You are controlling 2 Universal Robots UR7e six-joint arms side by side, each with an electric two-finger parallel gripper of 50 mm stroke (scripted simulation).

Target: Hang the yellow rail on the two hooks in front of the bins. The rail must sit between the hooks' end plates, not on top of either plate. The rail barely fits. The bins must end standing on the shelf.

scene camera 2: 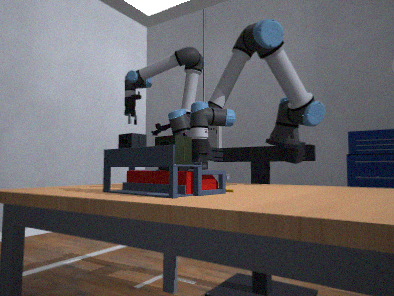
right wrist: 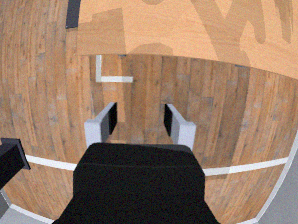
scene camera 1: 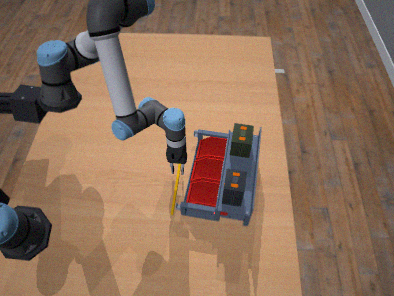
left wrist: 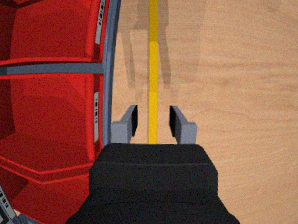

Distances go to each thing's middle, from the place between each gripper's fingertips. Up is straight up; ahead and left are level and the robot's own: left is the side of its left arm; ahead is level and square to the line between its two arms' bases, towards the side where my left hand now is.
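Grey-blue shelf (scene camera 2: pixel 152 156): from my left hand, 30 mm above, 30 mm to the right, 170 mm ahead.
Grey-blue shelf again: my right hand 75 cm to the right of it, 35 cm above it, 69 cm short of it.
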